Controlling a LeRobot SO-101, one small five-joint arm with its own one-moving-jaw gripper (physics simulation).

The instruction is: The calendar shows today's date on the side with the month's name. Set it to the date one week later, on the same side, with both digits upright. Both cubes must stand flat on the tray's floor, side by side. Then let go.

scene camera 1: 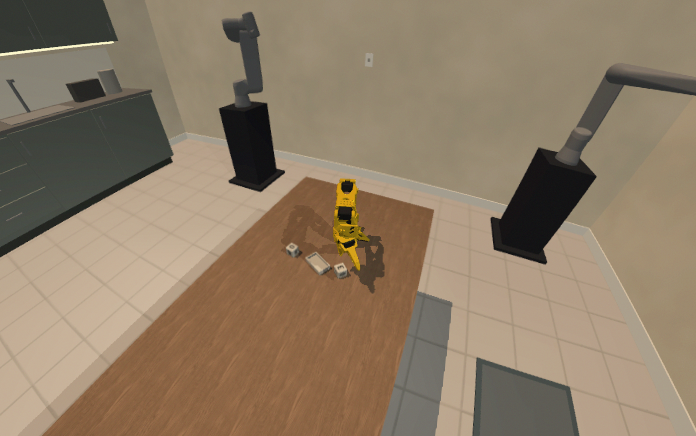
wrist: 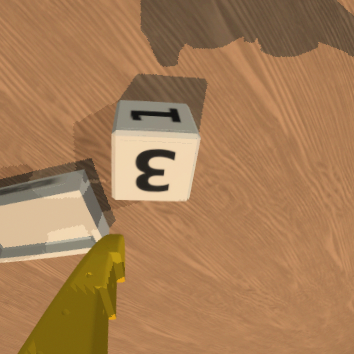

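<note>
A white cube (scene camera 1: pixel 340 270) (wrist: pixel 156 167) stands flat on the table just off the right end of the tray, with a 3 on top. In the wrist view the 3 is turned sideways, and a 1 shows on an adjoining side. The pale tray (scene camera 1: pixel 317 262) (wrist: pixel 40 220) is empty. A second white cube (scene camera 1: pixel 292 250) stands on the table left of the tray; its top mark is too small to read surely. My gripper (scene camera 1: pixel 362 253) is open and empty, above the table beside the 3 cube. In the wrist view one notched jaw shows, its tip drawn near the tray's corner.
The brown table (scene camera 1: pixel 246 349) extends far in front of the arm. The arm's shadow (scene camera 1: pixel 372 256) (wrist: pixel 250 25) falls on the wood to the right of the 3 cube in the scene view. Two grey arms on black pedestals (scene camera 1: pixel 251 143) (scene camera 1: pixel 544 205) stand off the table.
</note>
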